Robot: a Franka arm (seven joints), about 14 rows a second.
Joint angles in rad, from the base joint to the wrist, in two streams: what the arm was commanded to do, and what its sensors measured. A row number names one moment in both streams.
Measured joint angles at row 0:
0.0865 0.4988 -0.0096 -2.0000 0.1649 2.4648 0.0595
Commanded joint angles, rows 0 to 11:
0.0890 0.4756 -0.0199 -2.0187 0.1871 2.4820 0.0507
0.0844 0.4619 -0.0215 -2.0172 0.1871 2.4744 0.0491
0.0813 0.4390 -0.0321 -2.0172 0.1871 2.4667 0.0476
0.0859 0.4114 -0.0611 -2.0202 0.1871 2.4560 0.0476
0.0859 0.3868 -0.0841 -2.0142 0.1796 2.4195 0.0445
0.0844 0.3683 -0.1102 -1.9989 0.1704 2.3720 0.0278
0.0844 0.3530 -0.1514 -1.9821 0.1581 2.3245 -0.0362
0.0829 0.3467 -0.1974 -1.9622 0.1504 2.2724 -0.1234
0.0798 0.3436 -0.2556 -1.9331 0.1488 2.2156 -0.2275
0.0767 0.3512 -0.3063 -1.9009 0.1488 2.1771 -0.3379
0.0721 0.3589 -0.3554 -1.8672 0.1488 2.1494 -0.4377
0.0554 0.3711 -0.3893 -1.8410 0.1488 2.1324 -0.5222
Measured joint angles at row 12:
0.0704 0.3487 -0.3324 -1.9025 0.1569 2.1872 -0.3825
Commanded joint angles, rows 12 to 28:
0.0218 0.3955 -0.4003 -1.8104 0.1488 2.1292 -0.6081
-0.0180 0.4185 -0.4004 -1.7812 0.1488 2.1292 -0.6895
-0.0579 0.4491 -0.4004 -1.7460 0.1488 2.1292 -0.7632
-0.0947 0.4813 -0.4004 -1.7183 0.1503 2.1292 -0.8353
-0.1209 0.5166 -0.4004 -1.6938 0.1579 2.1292 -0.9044
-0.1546 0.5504 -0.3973 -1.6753 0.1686 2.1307 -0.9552
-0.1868 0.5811 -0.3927 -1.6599 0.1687 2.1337 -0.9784
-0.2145 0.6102 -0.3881 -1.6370 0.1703 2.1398 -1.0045
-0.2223 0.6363 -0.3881 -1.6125 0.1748 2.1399 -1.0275
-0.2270 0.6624 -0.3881 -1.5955 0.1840 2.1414 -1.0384
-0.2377 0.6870 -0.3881 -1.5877 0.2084 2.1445 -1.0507
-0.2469 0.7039 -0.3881 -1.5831 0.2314 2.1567 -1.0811
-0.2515 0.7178 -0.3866 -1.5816 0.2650 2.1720 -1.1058
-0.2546 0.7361 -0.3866 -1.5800 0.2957 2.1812 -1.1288
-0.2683 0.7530 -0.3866 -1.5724 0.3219 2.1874 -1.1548
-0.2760 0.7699 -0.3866 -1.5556 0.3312 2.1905 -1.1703
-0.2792 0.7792 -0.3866 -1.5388 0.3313 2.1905 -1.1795
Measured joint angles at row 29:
-0.2533 0.7448 -0.3945 -1.5975 0.2989 2.1940 -1.1381
